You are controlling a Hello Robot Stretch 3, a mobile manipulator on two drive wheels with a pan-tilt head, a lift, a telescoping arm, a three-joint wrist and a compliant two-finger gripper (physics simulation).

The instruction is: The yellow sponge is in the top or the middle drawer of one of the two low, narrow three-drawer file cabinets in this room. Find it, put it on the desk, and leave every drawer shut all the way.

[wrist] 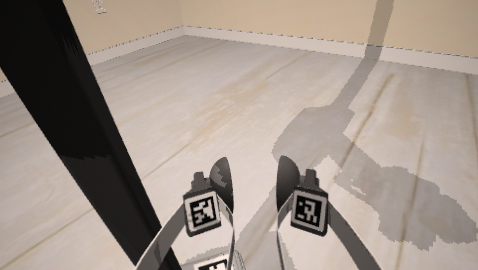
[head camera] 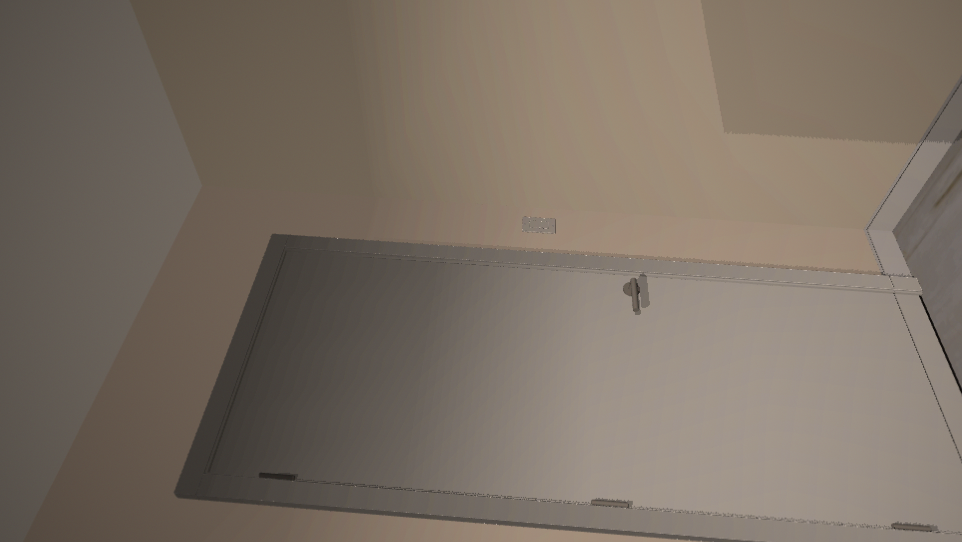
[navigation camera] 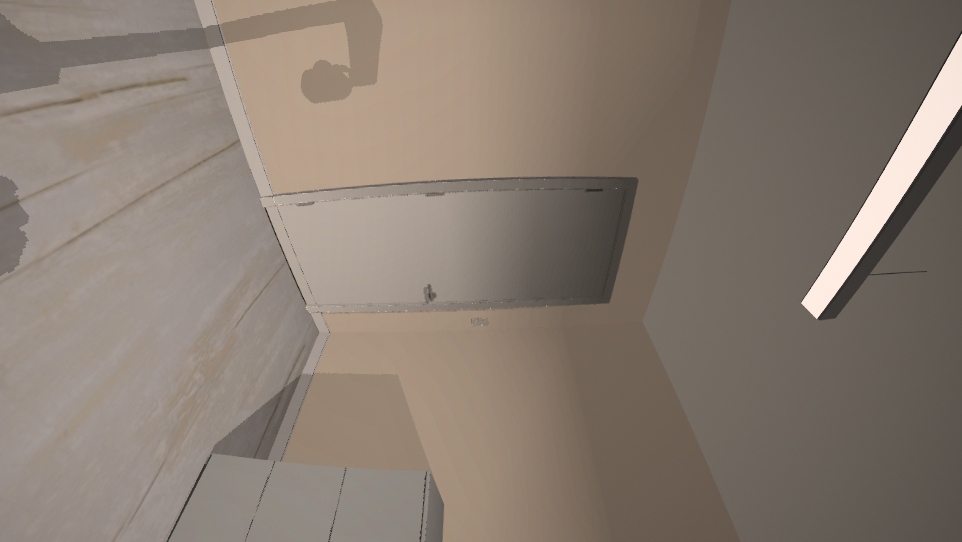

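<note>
My gripper (wrist: 254, 175) is open in the wrist view, with bare floor showing between its two fingertips. A low grey cabinet (navigation camera: 292, 504) with three stacked drawer fronts shows in part at the lower left of the navigation view, which is turned on its side. The parts of its drawer fronts in view look flush; the rest is cut off by the frame. My gripper is not near it in any view. The yellow sponge, the desk and a second cabinet do not show in these views.
A grey door (head camera: 538, 377) (navigation camera: 457, 249) with a lever handle (head camera: 634, 294) (navigation camera: 428, 293) is shut in the wall. A black post (wrist: 85, 135) crosses the wrist view's left side. A lamp bar (navigation camera: 888, 181) hangs from the ceiling. Shadows fall on the pale floor (wrist: 200, 90).
</note>
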